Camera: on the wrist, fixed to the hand. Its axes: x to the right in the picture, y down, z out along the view.
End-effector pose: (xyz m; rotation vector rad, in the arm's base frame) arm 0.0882 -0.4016 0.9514 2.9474 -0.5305 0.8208
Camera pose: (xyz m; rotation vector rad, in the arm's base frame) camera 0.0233 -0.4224 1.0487 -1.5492 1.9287 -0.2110
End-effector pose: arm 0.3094 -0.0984 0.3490 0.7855 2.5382 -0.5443
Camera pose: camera 0.2964 -0.0152 0.4327 2.1031 0.9938 -0.4065
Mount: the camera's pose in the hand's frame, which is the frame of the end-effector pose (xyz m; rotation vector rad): 0.0039 0.0358 -0.1132 0.3054 -0.3303 1.5222
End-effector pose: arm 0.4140 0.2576 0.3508 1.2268 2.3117 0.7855
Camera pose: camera 0.3678 0.2446 0.4595 2.9429 0.9001 0.4907
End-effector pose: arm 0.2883 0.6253 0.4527 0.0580 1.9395 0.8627
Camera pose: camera 0.1853 0.5921 0.5018 1.8905 1.4407 1.3011
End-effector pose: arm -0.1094 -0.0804 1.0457 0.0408 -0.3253 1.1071
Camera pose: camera -0.1125 -0.0390 0.9344 0.2816 -0.4840 2.6719
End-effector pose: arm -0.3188 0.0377 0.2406 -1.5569 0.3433 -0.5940
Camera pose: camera -0.3742 -0.0612 0.2050 -0.7126 0.9646 0.7581
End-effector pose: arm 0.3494 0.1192 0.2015 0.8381 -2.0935 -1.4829
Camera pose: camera 0.4130 0.0484 0.2726 -0.9106 -2.1687 -0.4290
